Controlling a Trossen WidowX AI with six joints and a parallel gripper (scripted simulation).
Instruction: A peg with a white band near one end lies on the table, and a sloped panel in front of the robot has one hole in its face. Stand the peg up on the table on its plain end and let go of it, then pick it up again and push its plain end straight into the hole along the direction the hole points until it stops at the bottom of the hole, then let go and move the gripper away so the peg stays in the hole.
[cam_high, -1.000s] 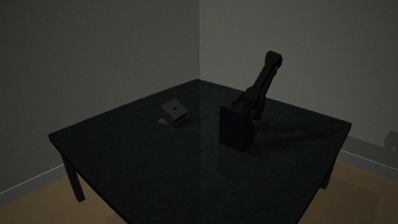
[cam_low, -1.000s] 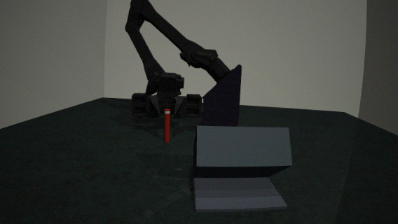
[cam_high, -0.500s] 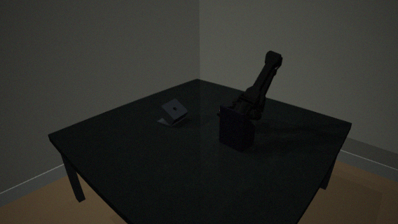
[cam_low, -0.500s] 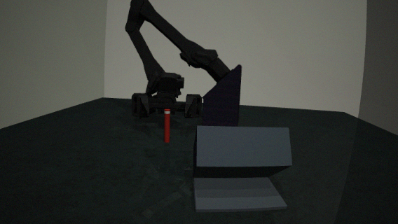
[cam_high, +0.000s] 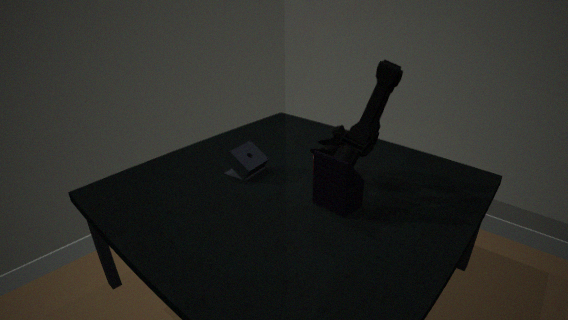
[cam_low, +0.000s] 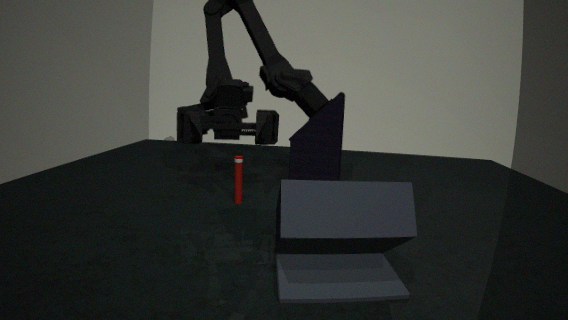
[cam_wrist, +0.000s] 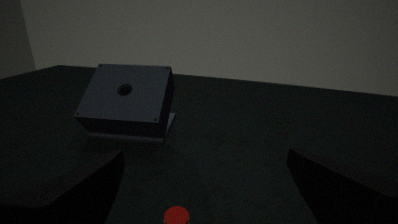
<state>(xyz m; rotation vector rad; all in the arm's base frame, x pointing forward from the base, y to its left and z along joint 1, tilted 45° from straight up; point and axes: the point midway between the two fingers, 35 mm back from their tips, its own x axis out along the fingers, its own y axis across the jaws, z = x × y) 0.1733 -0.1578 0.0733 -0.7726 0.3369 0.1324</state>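
My gripper tip is now 60 mm above the red peg, 10 mm to the right of it and 10 mm past it. From my gripper tip the other things lie so: grey sloped panel (210 mm ahead, 160 mm to the left, 60 mm below).
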